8 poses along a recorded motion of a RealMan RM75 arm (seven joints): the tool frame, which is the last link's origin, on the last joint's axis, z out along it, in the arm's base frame.
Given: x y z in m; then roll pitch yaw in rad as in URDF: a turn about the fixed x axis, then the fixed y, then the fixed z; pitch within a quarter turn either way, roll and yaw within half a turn.
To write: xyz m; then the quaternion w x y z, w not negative. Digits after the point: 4 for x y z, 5 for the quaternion.
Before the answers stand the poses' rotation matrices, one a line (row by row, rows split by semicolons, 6 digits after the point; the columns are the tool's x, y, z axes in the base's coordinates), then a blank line. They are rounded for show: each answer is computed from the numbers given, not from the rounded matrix.
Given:
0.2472 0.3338 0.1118 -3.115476 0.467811 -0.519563
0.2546 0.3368 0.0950 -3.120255 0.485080 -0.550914
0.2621 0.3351 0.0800 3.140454 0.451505 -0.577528
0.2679 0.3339 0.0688 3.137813 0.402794 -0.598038
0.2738 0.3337 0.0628 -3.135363 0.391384 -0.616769
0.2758 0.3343 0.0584 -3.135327 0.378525 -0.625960
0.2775 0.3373 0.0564 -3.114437 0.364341 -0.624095
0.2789 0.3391 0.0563 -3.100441 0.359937 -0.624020
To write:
0.774772 -0.506553 -0.378328; -0.443156 -0.861894 0.246480; -0.450934 -0.023308 -0.892253
0.753752 -0.531824 -0.386032; -0.463078 -0.846645 0.262205; -0.466279 -0.018875 -0.884436
0.753859 -0.545538 -0.366177; -0.491245 -0.838086 0.237257; -0.436320 0.001025 -0.899791
0.760301 -0.561794 -0.326083; -0.517963 -0.827270 0.217574; -0.391990 0.003477 -0.919963
0.754066 -0.580330 -0.307574; -0.534665 -0.814361 0.225720; -0.381468 -0.005759 -0.924364
0.753033 -0.587740 -0.295807; -0.544402 -0.809029 0.221584; -0.369550 -0.005822 -0.929192
0.758225 -0.591999 -0.273189; -0.546005 -0.805539 0.230185; -0.356334 -0.025370 -0.934014
0.759532 -0.595567 -0.261555; -0.546860 -0.802382 0.239013; -0.352215 -0.038504 -0.935127

0.2472 0.3338 0.1118 0.07181 -0.93927 0.25278 0.22072
0.2546 0.3368 0.0950 0.07529 -0.93339 0.26648 0.22828
0.2621 0.3351 0.0800 0.06321 -0.93431 0.27742 0.21473
0.2679 0.3339 0.0688 0.05716 -0.93642 0.28827 0.19171
0.2738 0.3337 0.0628 0.06193 -0.93445 0.29830 0.18434
0.2758 0.3343 0.0584 0.06085 -0.93424 0.30296 0.17805
0.2775 0.3373 0.0564 0.06832 -0.93512 0.30424 0.16830
0.2789 0.3391 0.0563 0.07420 -0.93502 0.30546 0.16411

